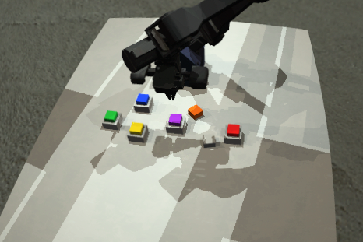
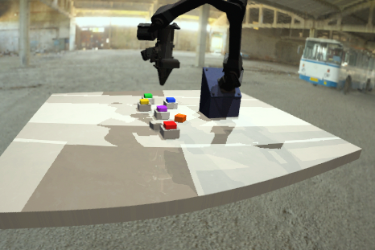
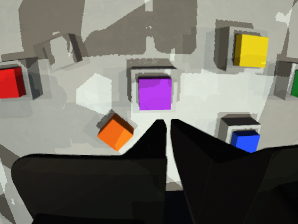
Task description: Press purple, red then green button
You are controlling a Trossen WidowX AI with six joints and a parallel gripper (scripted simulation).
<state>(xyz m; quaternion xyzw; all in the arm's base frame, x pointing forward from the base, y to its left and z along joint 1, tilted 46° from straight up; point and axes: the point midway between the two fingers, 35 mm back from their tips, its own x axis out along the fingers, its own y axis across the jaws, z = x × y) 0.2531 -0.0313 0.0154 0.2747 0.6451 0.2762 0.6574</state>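
Right now the red button is 17 cm to the left of my gripper tip, 8 cm below it and 1 cm ahead of it. Also, from my gripper tip: yellow button: 10 cm to the right, 8 cm below, 4 cm ahead; orange block: 11 cm below, 6 cm behind, 5 cm to the left; purple button: 8 cm below.
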